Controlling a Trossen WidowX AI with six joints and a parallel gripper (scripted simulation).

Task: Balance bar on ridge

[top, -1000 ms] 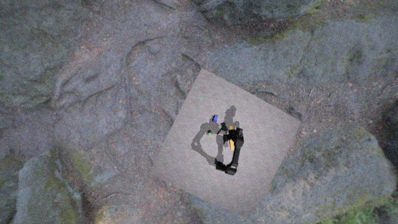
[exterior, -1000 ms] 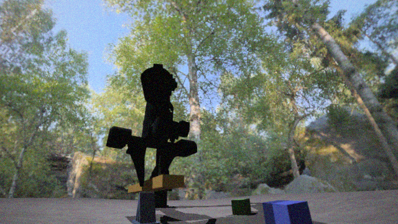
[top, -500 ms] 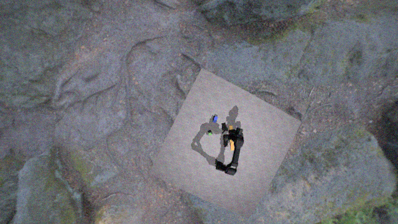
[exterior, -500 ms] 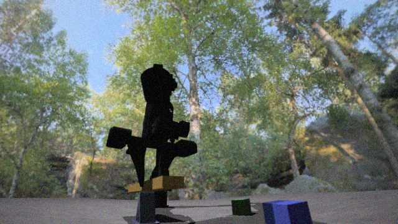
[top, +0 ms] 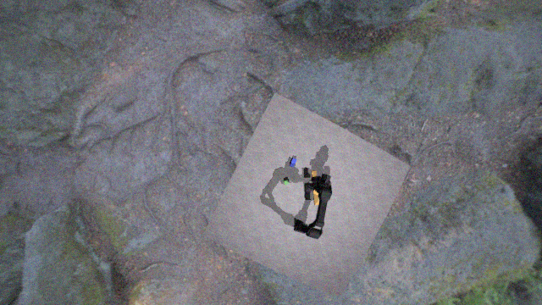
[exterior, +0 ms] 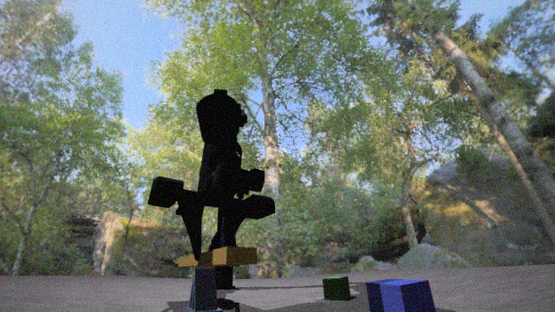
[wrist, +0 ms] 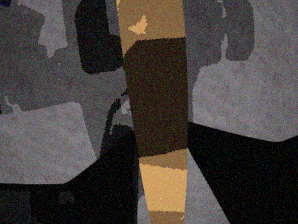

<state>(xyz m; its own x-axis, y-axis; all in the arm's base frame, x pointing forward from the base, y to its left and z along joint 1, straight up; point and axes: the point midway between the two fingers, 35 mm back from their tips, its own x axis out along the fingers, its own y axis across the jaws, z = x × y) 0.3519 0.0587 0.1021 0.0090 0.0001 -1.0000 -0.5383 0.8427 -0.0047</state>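
My gripper tip is now 2 cm past the bar and 1 cm to the left of it. From my gripper tip the other things lie so: blue cube: 7 cm ahead, 21 cm to the left, 5 cm below; then green cube: 9 cm behind, 19 cm to the left, 5 cm below.
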